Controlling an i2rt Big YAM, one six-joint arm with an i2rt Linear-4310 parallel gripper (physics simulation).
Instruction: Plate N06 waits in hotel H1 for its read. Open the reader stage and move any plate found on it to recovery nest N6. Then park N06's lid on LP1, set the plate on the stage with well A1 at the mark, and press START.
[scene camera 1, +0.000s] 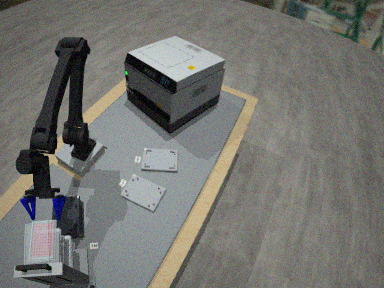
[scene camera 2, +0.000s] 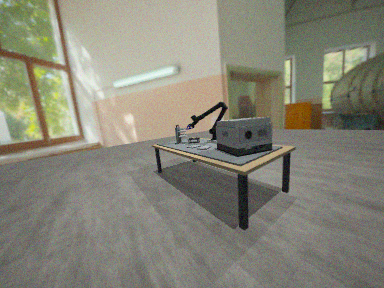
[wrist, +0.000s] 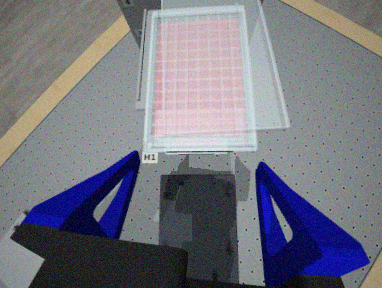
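Pixels of known places: gripper, fingertip midpoint: (scene camera 1: 46, 219) (scene camera 2: 187, 129) (wrist: 197, 161); arm's base at its link origin: (scene camera 1: 83, 149) (scene camera 2: 215, 139).
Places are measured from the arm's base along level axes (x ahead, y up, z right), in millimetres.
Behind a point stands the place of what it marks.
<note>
My gripper (scene camera 1: 46, 218) {x 155, y 175, z 405 mm} (scene camera 2: 189, 128) {x 155, y 175, z 405 mm} (wrist: 197, 161) {x 155, y 175, z 405 mm} is open and empty, its blue fingers at the near end of the plate stack. The top plate (scene camera 1: 42, 240) {x 199, y 202, z 469 mm} (wrist: 200, 80) {x 179, y 202, z 453 mm}, clear-lidded with pink wells, lies beyond the fingertips in the wrist view; its name is not readable. Lower plates are mostly hidden under it. The hotel (scene camera 1: 37, 270) {x 245, y 220, z 550 mm} (scene camera 2: 177, 134) {x 293, y 111, z 502 mm} holds the stack; the label H1 (wrist: 150, 157) {x 261, y -38, z 384 mm} shows beside it. The reader (scene camera 1: 175, 75) {x 339, y 273, z -345 mm} (scene camera 2: 245, 135) {x 455, y 139, z -664 mm} stands at the far end, its stage not visible. Two pale plate-shaped pads (scene camera 1: 160, 159) {x 366, y -26, z -98 mm} (scene camera 1: 143, 192) {x 359, y -28, z 89 mm} lie mid-table, their labels unreadable.
A dark rectangular holder (scene camera 1: 75, 220) {x 170, y 22, z 333 mm} (wrist: 197, 225) {x 119, y 22, z 333 mm} stands between the hotel and the arm's base (scene camera 1: 82, 156) {x 24, y 8, z 45 mm}. The hotel's black top handle (scene camera 1: 34, 267) {x 254, y 257, z 543 mm} rises at its far side. The table's wooden edge (scene camera 1: 202, 200) {x 604, y -51, z 28 mm} (wrist: 60, 95) {x 547, y -51, z 398 mm} runs around the grey perforated top.
</note>
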